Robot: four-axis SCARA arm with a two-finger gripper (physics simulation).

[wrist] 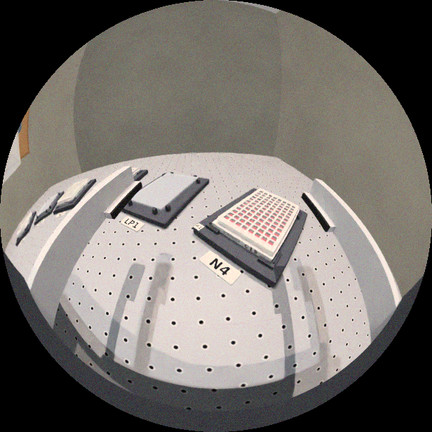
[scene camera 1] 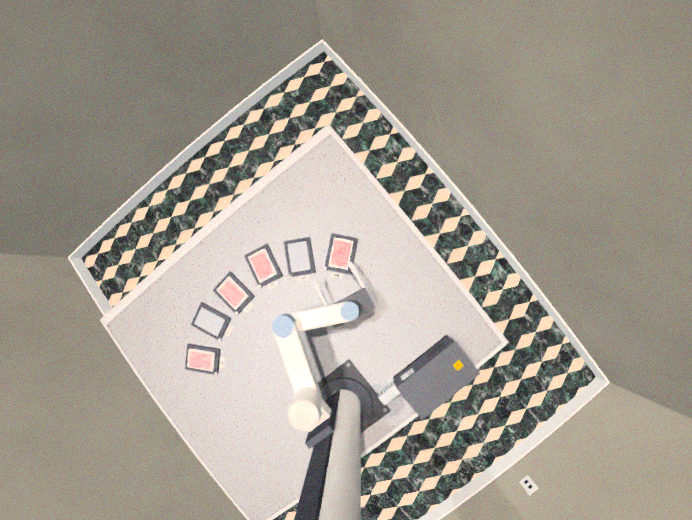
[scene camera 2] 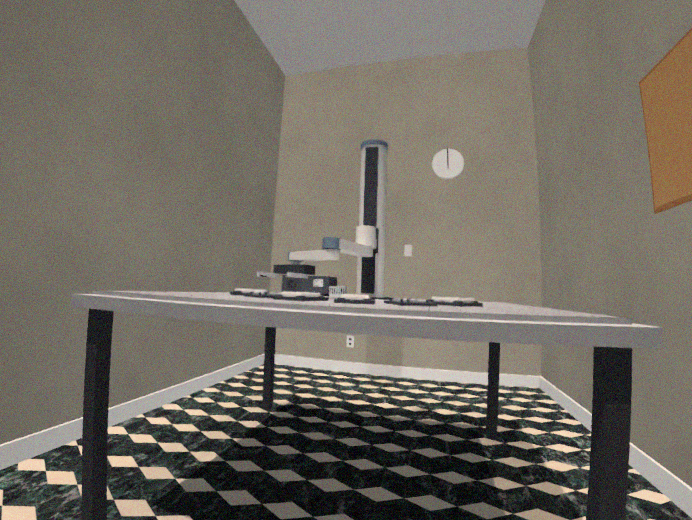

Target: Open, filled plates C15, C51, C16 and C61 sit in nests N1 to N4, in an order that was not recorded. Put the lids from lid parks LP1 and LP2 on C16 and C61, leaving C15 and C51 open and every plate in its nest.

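Places are measured from the arm's base along level axes (x ahead, y left, z up), in centimetres.
Where they show: gripper, fingertip midpoint: (scene camera 1: 332,271) (scene camera 2: 272,274); arm's base, link origin: (scene camera 1: 344,403).
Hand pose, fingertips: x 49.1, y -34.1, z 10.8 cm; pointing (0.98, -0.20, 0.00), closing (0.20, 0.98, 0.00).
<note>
Each offset is from my fingertips to the centre of the thing. "spot": to the spot under its first point. Level surfaces: height alone.
My gripper (scene camera 1: 332,272) (scene camera 2: 272,274) (wrist: 224,176) is open and empty, above the table. Nest N4 (wrist: 240,257) lies between and beyond the fingertips in the wrist view, turned askew. Its open plate @(dx +4.2, dy -7.4, dz -7.6 cm) (scene camera 1: 341,253) (wrist: 260,220) shows red wells; its small label seems to read C15. A pale lid @(dx +14.9, dy +8.0, dz -8.1 cm) (scene camera 1: 299,256) (wrist: 165,191) lies on lid park LP1 (wrist: 185,201), left of N4. Three more open red-filled plates @(dx +22.3, dy +23.3, dz -7.6 cm) (scene camera 1: 262,265) @(dx +21.3, dy +42.1, dz -7.6 cm) (scene camera 1: 233,291) @(dx +6.8, dy +73.6, dz -7.6 cm) (scene camera 1: 202,358) sit farther round the arc; their labels are unreadable. Another pale lid @(dx +17.9, dy +59.2, dz -8.1 cm) (scene camera 1: 210,320) lies in the park between the last two.
The arm's column (scene camera 1: 342,447) (scene camera 2: 373,195) stands behind the gripper. A dark controller box @(spot: dx -60.2, dy -7.1, dz +2.0 cm) (scene camera 1: 439,377) (scene camera 2: 307,284) is near the table edge. The left finger partly hides a nest beyond LP1 in the wrist view. The perforated table top @(dz -9.5 cm) (scene camera 1: 335,167) (wrist: 200,325) carries the arc of nests.
</note>
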